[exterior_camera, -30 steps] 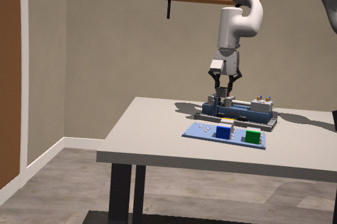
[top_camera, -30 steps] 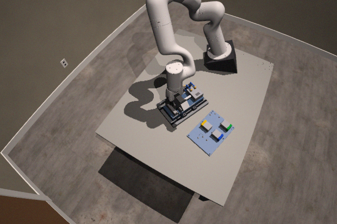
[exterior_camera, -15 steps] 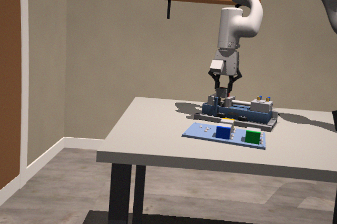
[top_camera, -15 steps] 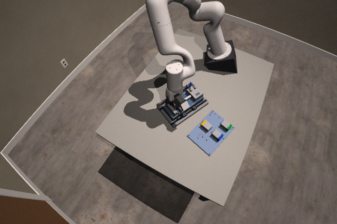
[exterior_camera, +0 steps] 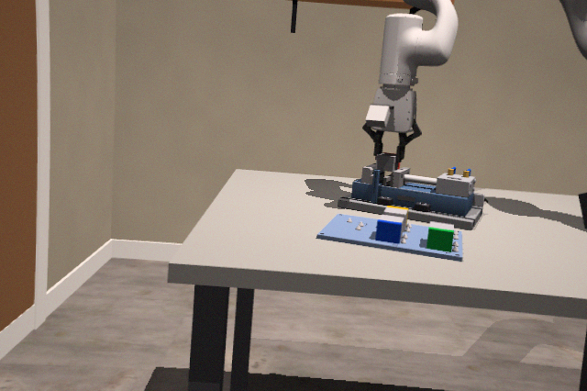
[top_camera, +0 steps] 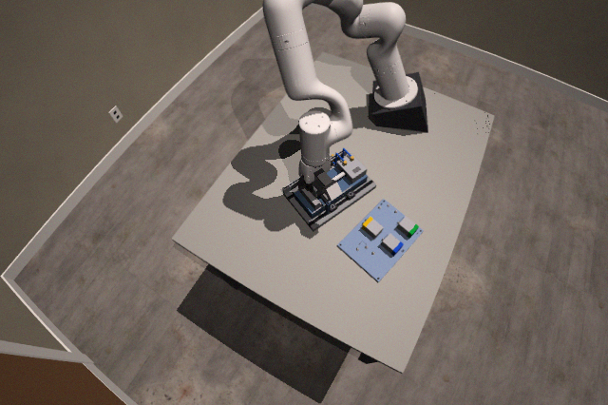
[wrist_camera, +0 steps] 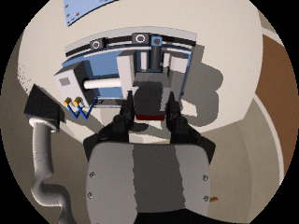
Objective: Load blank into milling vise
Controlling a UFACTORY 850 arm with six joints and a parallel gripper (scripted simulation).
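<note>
Now: the red-ended blank 20 mm below my hand. The rest, counted from my hand: hose block 130 mm behind, 90 mm to the left, 50 mm below; then milling vise 90 mm below, 50 mm behind, 40 mm to the left; then fixed jaw 50 mm below, 30 mm ahead, 10 mm to the right.
</note>
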